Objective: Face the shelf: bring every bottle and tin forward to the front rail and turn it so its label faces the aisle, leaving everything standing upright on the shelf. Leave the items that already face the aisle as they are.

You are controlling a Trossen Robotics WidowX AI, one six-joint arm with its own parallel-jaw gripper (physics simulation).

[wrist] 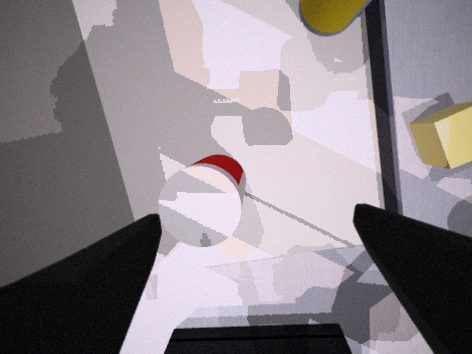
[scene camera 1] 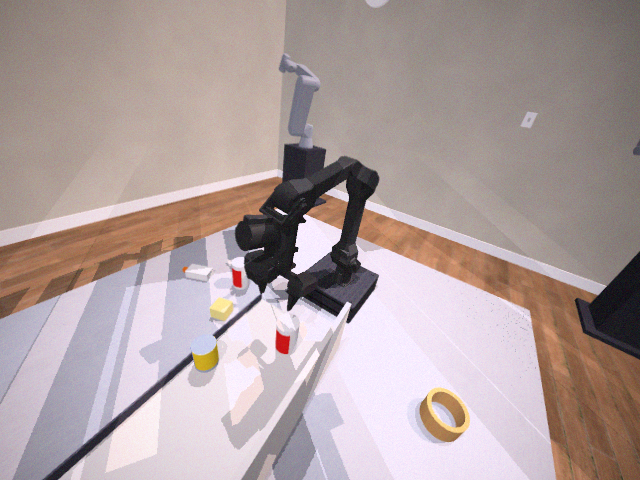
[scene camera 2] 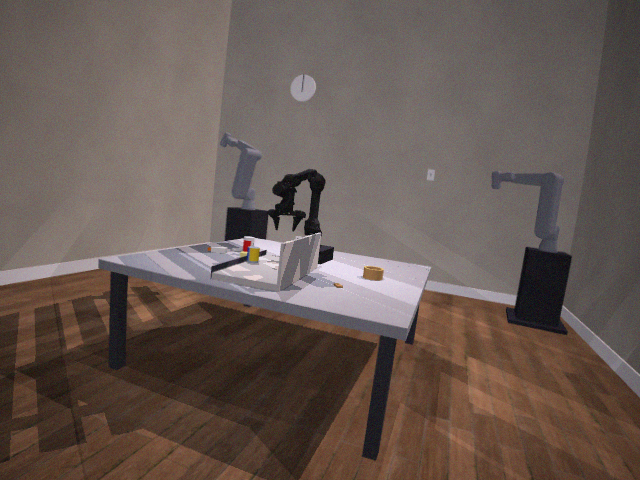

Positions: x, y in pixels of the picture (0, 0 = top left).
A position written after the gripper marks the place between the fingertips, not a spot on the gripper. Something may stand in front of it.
Labels:
The gripper (scene camera 1: 275, 301) is open, holding nothing. Also in view: a yellow tin (scene camera 1: 204, 349). A yellow block (wrist: 435, 135) sits on the table. A tan tape ring (scene camera 1: 441, 431) sits on the table.

